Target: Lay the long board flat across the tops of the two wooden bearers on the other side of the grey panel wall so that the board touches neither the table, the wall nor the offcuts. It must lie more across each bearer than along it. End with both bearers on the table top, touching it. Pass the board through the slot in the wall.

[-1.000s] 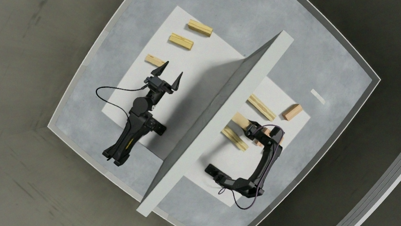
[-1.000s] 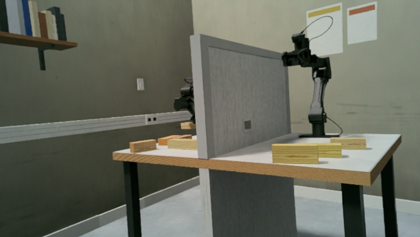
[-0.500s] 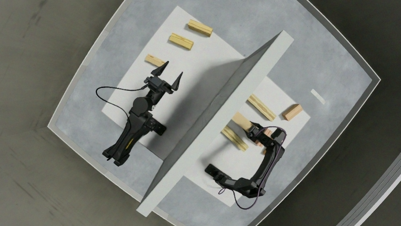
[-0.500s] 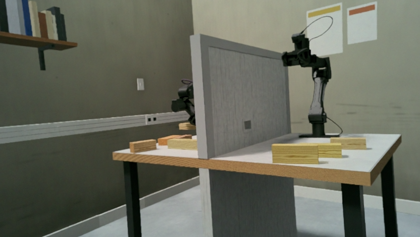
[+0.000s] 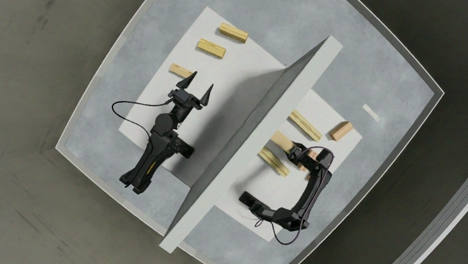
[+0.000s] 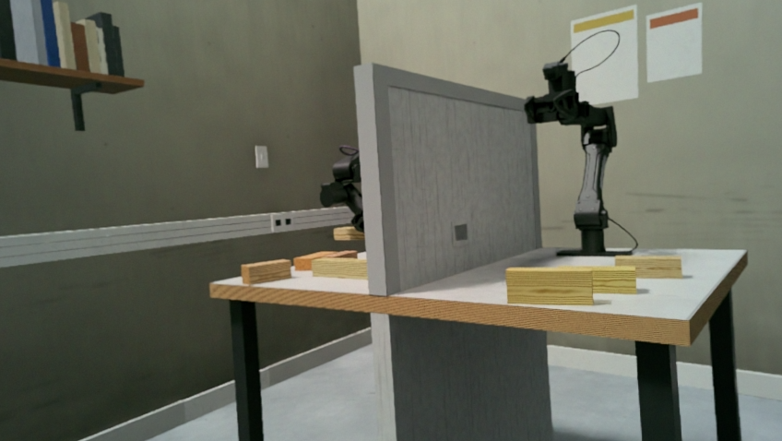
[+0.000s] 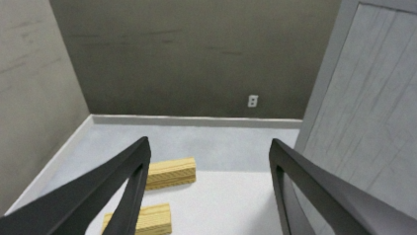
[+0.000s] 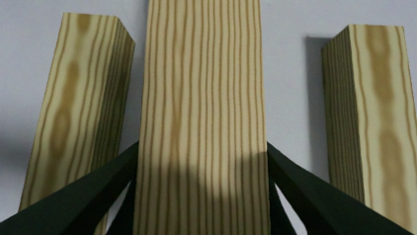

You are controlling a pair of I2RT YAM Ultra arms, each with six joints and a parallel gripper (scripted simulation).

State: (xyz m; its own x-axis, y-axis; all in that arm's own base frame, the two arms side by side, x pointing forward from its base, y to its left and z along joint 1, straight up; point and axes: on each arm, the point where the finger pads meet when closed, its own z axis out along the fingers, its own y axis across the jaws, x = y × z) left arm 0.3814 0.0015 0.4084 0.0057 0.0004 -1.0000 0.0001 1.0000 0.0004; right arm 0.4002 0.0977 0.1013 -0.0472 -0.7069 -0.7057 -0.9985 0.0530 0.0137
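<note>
The wooden bearer is 150 mm ahead of my right hand, 80 mm below it and 10 mm to the right of it. Round my right hand: long board right at my right hand; offcut 270 mm ahead, 210 mm to the right, 80 mm below.
</note>
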